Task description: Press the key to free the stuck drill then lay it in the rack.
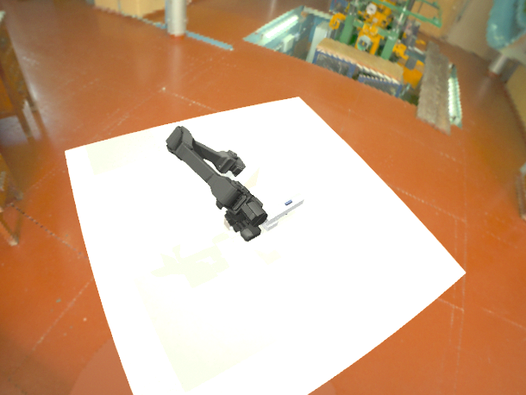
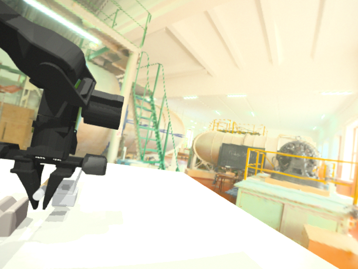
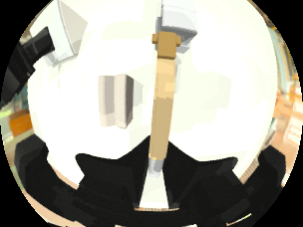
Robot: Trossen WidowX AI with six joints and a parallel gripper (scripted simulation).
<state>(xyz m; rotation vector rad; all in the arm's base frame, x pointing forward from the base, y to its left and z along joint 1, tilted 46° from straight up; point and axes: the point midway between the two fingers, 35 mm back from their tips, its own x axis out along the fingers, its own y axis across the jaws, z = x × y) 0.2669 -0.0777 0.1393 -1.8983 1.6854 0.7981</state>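
Right now the drill is 4 cm to the left of my gripper tip and 4 cm above it. Also, from my gripper tip: small blue key: 1 cm behind, 23 cm to the left; grey slotted rack: 6 cm behind, 3 cm to the left, 3 cm below; pale grey drill block: 1 cm behind, 21 cm to the left.
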